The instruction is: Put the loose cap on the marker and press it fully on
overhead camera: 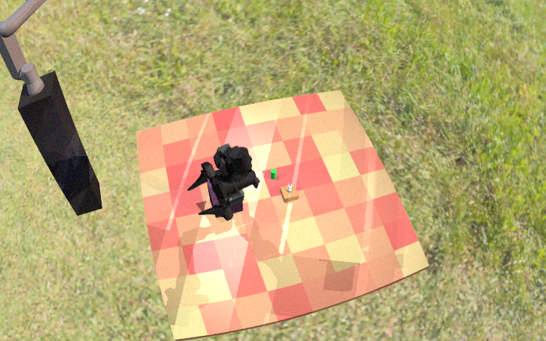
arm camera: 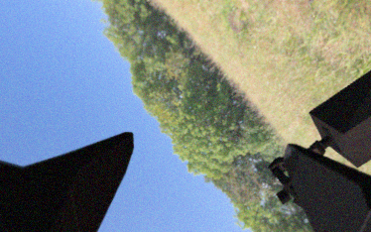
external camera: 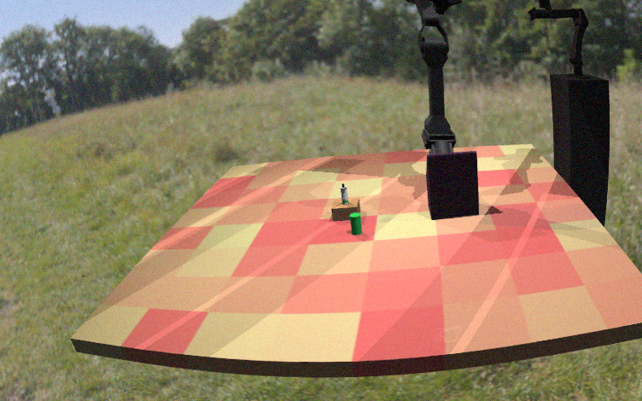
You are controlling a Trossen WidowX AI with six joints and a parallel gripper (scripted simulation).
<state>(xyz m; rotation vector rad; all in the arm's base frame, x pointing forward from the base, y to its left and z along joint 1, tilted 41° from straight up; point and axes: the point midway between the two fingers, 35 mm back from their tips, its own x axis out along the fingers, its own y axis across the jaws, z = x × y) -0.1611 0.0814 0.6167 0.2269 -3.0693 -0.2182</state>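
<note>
My gripper tip is now 620 mm above the green marker cap, 450 mm to the right of it and 450 mm short of it.
</note>
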